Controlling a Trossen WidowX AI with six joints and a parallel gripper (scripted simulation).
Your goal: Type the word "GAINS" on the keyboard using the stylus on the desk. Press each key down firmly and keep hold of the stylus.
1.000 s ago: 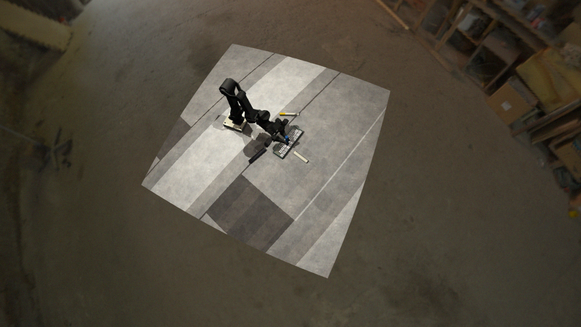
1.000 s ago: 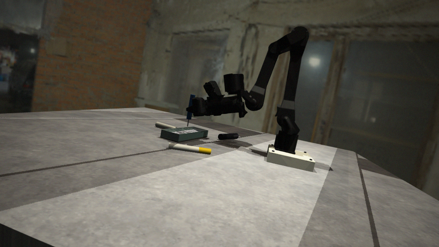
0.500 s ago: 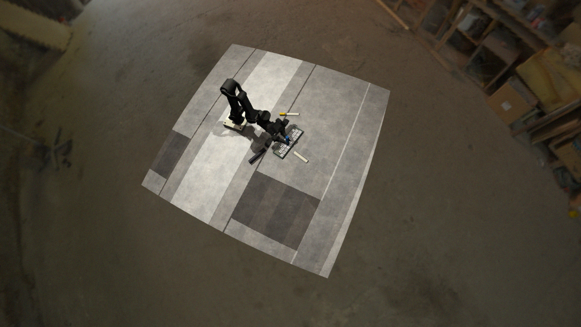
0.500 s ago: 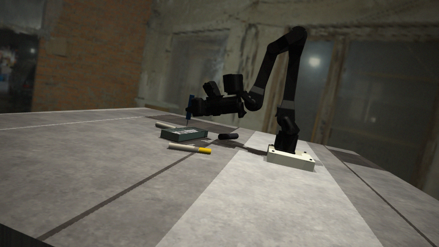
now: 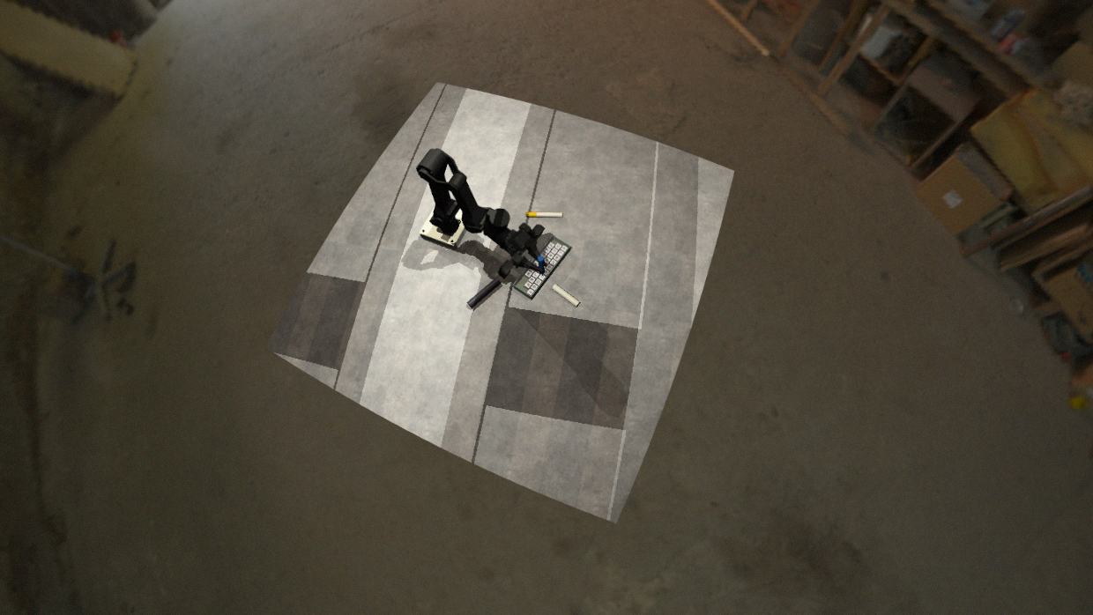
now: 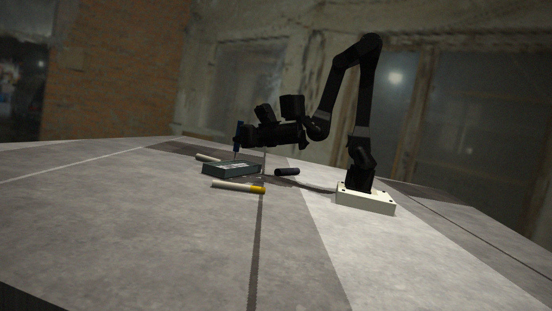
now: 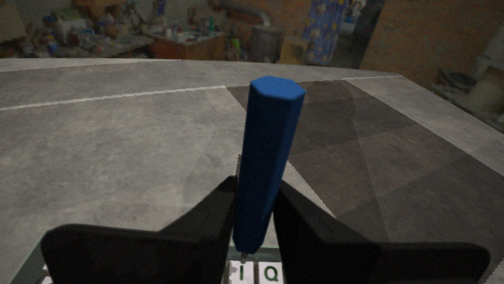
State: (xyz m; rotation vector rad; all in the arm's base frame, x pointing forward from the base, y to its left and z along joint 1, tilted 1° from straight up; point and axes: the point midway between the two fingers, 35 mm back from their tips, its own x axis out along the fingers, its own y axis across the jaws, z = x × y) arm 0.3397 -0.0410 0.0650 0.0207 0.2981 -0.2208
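Right now the blue stylus is 10 mm behind my gripper tip and 20 mm below it. The rest, counted from my gripper tip: stylus tip (10 mm behind, 50 mm below); black cylinder (160 mm behind, 110 mm to the right, 80 mm below); cream cylinder (80 mm ahead, 20 mm to the right, 80 mm below).
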